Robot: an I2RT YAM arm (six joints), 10 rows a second.
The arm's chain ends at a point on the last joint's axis. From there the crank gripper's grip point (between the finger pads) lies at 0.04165 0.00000 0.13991 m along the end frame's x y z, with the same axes.
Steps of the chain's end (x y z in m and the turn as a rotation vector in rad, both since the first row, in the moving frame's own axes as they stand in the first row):
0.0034 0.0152 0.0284 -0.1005 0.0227 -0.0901
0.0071 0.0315 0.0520 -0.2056 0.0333 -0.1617
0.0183 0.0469 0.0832 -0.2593 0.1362 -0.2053
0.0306 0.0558 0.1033 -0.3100 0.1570 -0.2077
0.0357 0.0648 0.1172 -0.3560 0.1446 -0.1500
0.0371 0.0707 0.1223 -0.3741 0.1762 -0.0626
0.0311 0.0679 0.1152 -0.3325 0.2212 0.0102
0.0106 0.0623 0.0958 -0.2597 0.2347 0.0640
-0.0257 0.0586 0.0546 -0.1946 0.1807 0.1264
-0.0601 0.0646 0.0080 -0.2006 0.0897 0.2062
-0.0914 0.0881 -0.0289 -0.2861 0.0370 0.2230
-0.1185 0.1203 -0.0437 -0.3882 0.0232 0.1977
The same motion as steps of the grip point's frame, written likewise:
0.0070 0.0253 0.0269 -0.1005 0.0227 -0.0901
0.0135 0.0528 0.0483 -0.2056 0.0333 -0.1617
0.0394 0.0714 0.0728 -0.2593 0.1362 -0.2053
0.0550 0.0863 0.0899 -0.3100 0.1570 -0.2077
0.0582 0.1046 0.1023 -0.3560 0.1446 -0.1500
0.0619 0.1169 0.1039 -0.3741 0.1762 -0.0626
0.0600 0.1123 0.0952 -0.3325 0.2212 0.0102
0.0404 0.1003 0.0774 -0.2597 0.2347 0.0640
-0.0035 0.0915 0.0418 -0.1946 0.1807 0.1264
-0.0517 0.1016 0.0001 -0.2006 0.0897 0.2062
-0.0918 0.1367 -0.0375 -0.2861 0.0370 0.2230
-0.1215 0.1810 -0.0566 -0.3882 0.0232 0.1977

